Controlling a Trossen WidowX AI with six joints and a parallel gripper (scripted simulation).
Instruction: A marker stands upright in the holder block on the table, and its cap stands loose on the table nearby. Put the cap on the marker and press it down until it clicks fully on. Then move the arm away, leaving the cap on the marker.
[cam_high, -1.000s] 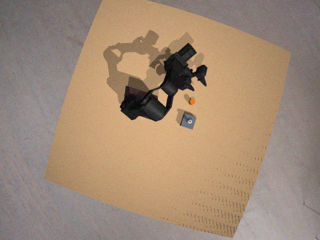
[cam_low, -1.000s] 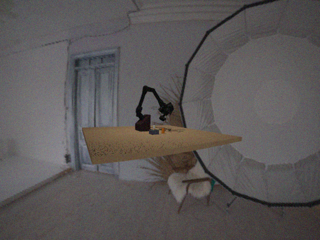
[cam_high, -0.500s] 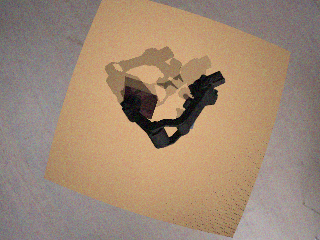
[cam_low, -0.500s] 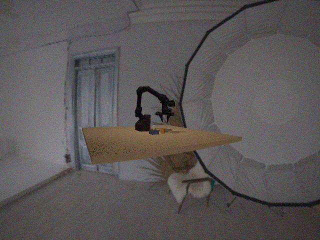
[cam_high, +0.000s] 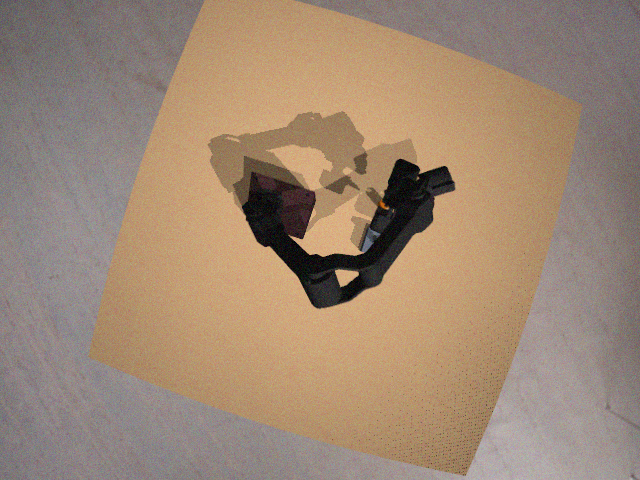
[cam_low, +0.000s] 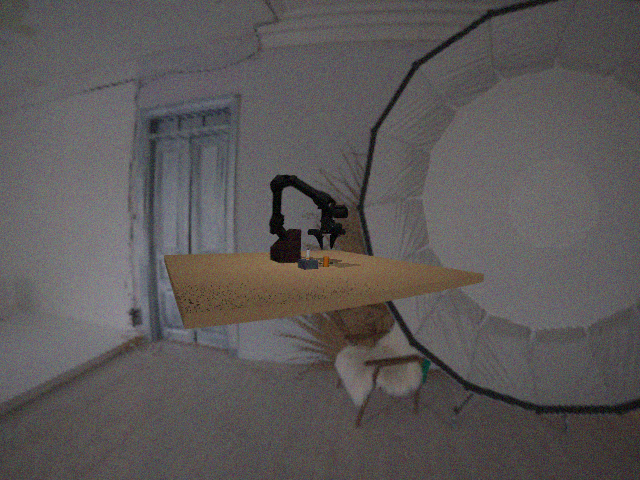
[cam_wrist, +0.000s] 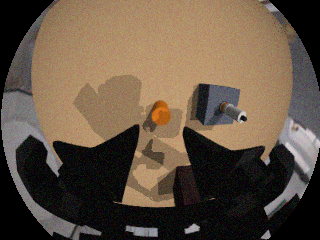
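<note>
Right now the orange cap is 60 mm below my gripper tip. Round my gripper tip: grey holder block 110 mm to the right, 70 mm below.
</note>
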